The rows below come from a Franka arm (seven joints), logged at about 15 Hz.
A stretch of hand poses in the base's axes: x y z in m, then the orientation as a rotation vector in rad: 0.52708 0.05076 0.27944 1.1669 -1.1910 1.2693; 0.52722 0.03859 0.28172 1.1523 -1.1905 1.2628; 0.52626 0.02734 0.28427 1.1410 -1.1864 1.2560; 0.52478 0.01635 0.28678 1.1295 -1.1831 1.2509; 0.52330 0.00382 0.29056 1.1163 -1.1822 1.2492; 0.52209 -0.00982 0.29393 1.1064 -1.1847 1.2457; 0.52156 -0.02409 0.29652 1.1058 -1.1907 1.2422; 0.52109 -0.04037 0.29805 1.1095 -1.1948 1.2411; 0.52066 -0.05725 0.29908 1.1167 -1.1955 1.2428; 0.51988 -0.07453 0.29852 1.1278 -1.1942 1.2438; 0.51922 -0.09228 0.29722 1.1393 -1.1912 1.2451
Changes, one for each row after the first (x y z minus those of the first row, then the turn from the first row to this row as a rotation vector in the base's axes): 0.00014 -0.01217 0.00228 -0.0076 0.0006 -0.0128; -0.00082 -0.02342 0.00483 -0.0155 0.0043 -0.0231; -0.00230 -0.03441 0.00734 -0.0233 0.0064 -0.0327; -0.00378 -0.04694 0.01112 -0.0313 0.0046 -0.0416; -0.00499 -0.06058 0.01449 -0.0349 0.0026 -0.0502; -0.00552 -0.07485 0.01708 -0.0308 0.0009 -0.0540; -0.00599 -0.09113 0.01861 -0.0258 0.0000 -0.0533; -0.00642 -0.10801 0.01964 -0.0214 0.0005 -0.0480; -0.00720 -0.12529 0.01908 -0.0159 0.0035 -0.0404; -0.00786 -0.14304 0.01778 -0.0112 0.0075 -0.0320
